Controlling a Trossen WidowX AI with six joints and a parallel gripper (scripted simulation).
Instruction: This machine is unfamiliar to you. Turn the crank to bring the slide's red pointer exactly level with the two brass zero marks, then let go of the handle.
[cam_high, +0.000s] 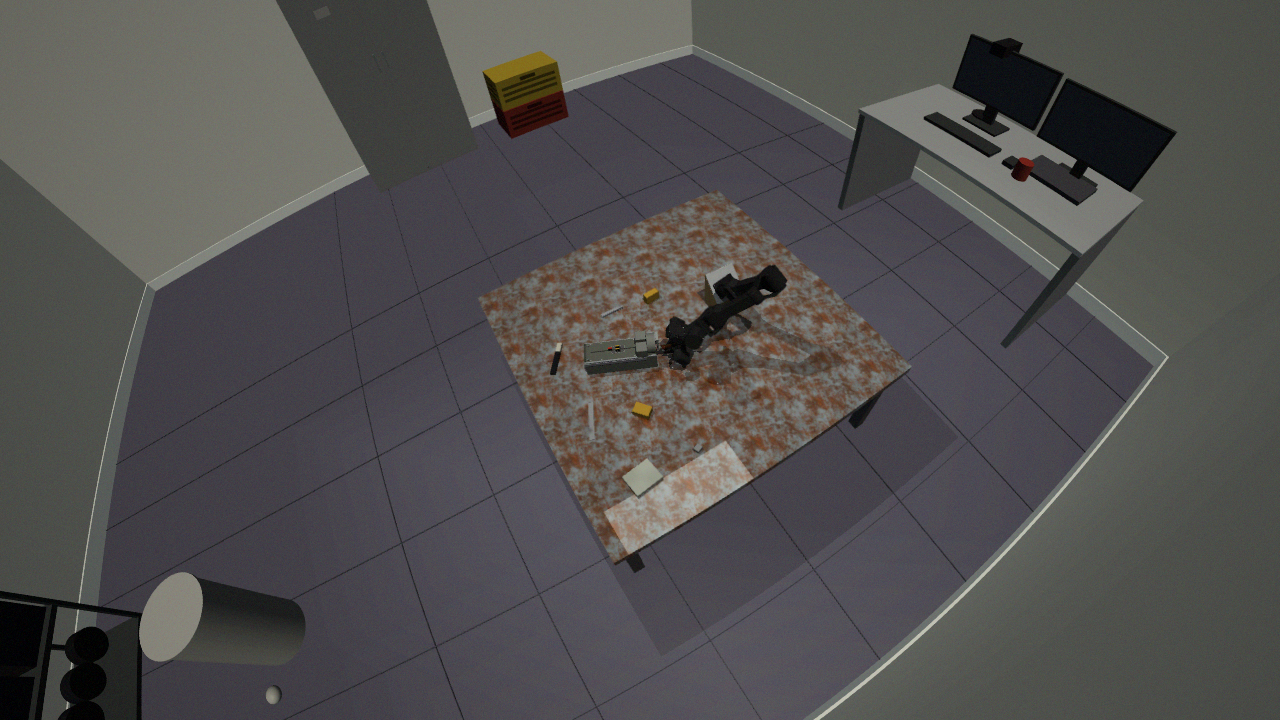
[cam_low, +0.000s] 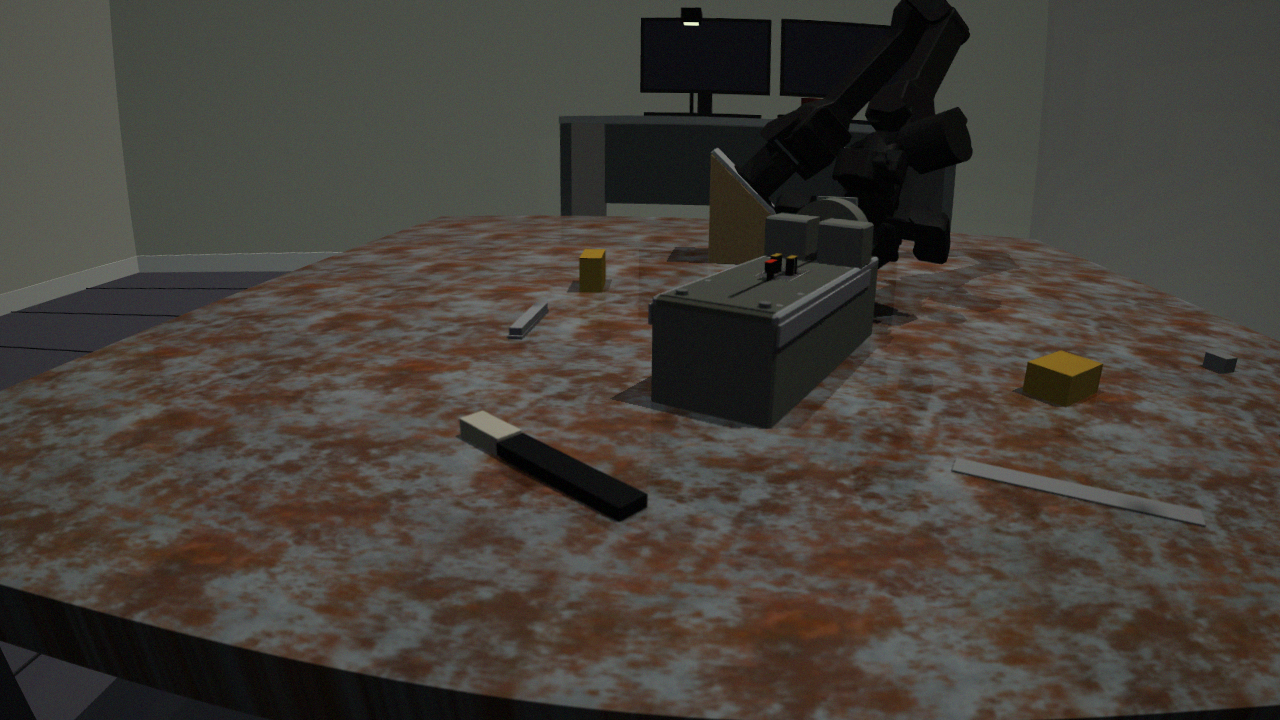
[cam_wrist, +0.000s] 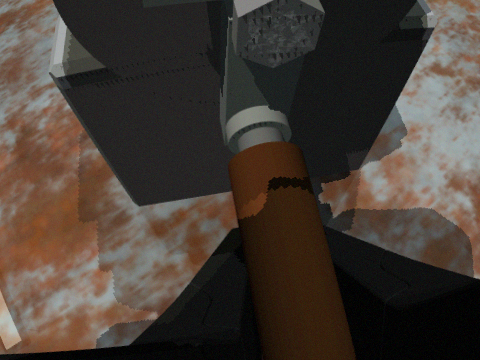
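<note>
My gripper tip is now 1 cm past the brown crank handle, 1 cm to the right of it and 3 cm below it. The rest, counted from my gripper tip: red pointer (17 cm ahead, 10 cm to the right, 5 cm above); then small grey bar (4 cm ahead, 31 cm to the right, 3 cm below); then grey strip (36 cm ahead, 6 cm to the left, 3 cm below).
</note>
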